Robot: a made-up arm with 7 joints. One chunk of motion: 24 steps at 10 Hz.
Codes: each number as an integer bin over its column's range. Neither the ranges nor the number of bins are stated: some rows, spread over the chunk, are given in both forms.
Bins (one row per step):
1: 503 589 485 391 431 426
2: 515 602 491 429 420 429
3: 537 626 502 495 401 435
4: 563 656 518 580 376 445
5: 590 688 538 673 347 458
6: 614 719 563 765 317 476
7: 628 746 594 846 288 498
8: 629 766 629 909 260 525
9: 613 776 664 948 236 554
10: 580 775 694 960 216 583
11: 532 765 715 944 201 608
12: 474 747 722 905 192 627
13: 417 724 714 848 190 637
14: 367 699 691 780 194 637
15: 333 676 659 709 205 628
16: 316 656 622 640 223 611
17: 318 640 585 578 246 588
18: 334 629 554 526 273 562
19: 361 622 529 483 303 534
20: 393 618 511 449 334 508
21: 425 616 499 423 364 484
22: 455 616 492 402 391 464
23: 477 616 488 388 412 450
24: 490 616 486 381 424 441
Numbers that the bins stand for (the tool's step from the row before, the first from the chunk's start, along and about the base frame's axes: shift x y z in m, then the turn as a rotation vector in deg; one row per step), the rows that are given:
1: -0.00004 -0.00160 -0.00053 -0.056 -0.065 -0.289
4: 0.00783 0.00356 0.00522 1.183 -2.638 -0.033
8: 0.01648 0.01204 0.02456 3.340 -8.065 1.043
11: 0.00376 0.01196 0.03953 3.569 -10.826 2.160
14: -0.01787 0.00688 0.03535 2.494 -11.153 2.550
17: -0.02430 0.00233 0.01689 1.170 -8.720 1.891
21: -0.01027 0.00048 0.00191 0.153 -3.200 0.491
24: -0.00175 0.00048 -0.00035 -0.122 -0.392 -0.087
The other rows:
2: 0.00153 -0.00060 0.00052 0.193 -0.580 -0.248
3: 0.00442 0.00125 0.00244 0.625 -1.468 -0.168
5: 0.01137 0.00603 0.00871 1.793 -3.995 0.142
6: 0.01451 0.00842 0.01306 2.396 -5.399 0.384
7: 0.01635 0.01050 0.01846 2.927 -6.755 0.680
9: 0.01438 0.01281 0.03065 3.596 -9.188 1.433
10: 0.01006 0.01273 0.03588 3.674 -10.124 1.823
12: -0.00384 0.01058 0.04075 3.314 -11.247 2.415
13: -0.01132 0.00880 0.03936 2.940 -11.341 2.550
15: -0.02233 0.00510 0.02978 2.029 -10.639 2.429
16: -0.02456 0.00356 0.02334 1.576 -9.797 2.200
18: -0.02220 0.00148 0.01149 0.829 -7.457 1.541
19: -0.01866 0.00094 0.00714 0.547 -6.054 1.164
20: -0.01447 0.00063 0.00400 0.324 -4.603 0.814
22: -0.00634 0.00048 0.00069 0.016 -1.936 0.222
23: -0.00345 0.00048 0.00000 -0.076 -0.954 0.034

